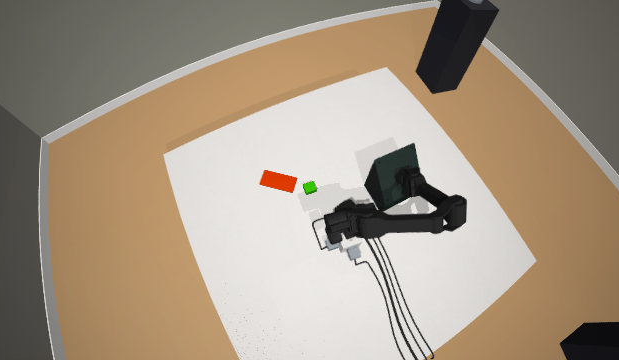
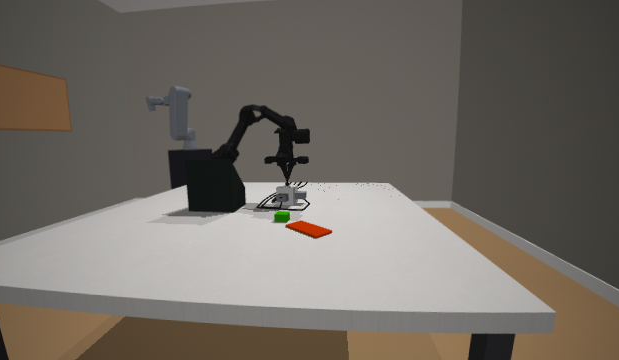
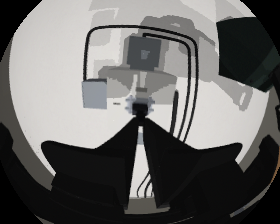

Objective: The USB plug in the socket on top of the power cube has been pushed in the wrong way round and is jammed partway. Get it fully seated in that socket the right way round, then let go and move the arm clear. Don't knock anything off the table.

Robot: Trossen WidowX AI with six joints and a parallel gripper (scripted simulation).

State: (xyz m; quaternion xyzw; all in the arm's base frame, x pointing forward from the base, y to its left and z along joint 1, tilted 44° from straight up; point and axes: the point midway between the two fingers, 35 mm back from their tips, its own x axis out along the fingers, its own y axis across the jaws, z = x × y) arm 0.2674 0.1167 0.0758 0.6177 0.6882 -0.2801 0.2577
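The dark USB plug is 2 cm below my gripper tip. The rest, counted from my gripper tip: green block 26 cm to the right, 9 cm below, 6 cm ahead; orange-red slab 33 cm to the right, 17 cm ahead, 10 cm below.
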